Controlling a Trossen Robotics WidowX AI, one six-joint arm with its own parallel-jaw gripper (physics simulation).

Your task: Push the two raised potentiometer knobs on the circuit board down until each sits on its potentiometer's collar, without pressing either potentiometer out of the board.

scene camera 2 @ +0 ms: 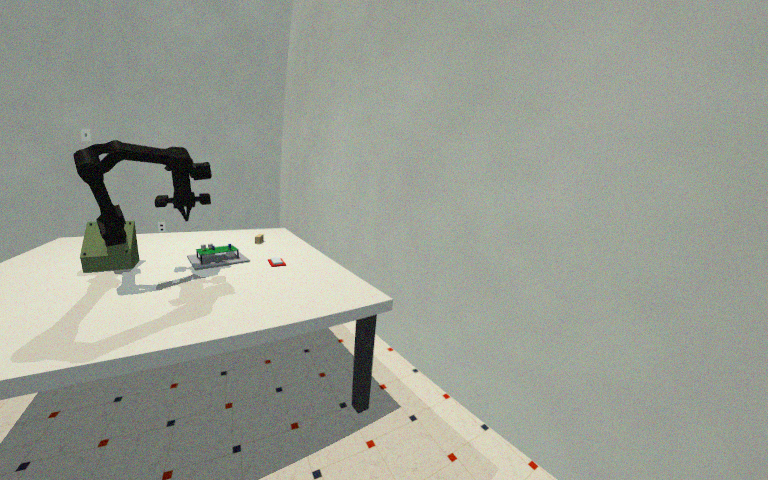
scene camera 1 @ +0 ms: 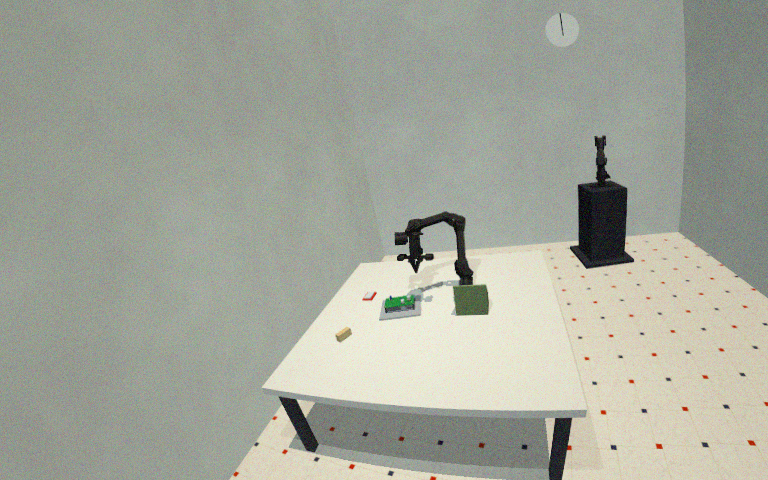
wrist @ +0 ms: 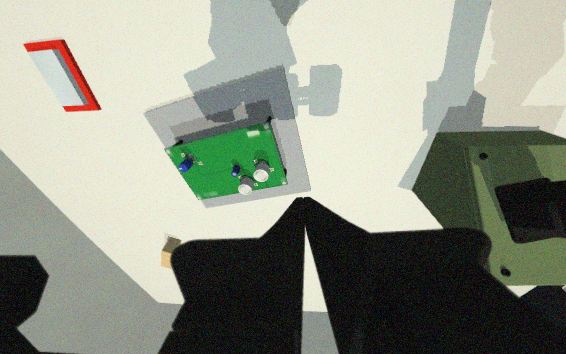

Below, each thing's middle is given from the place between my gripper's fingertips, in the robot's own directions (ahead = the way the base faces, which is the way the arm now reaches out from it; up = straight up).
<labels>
My hand is 330 mm short of the red and white piece (wrist: pixel 54 60), 110 mm to the left of it and 170 mm above it.
</labels>
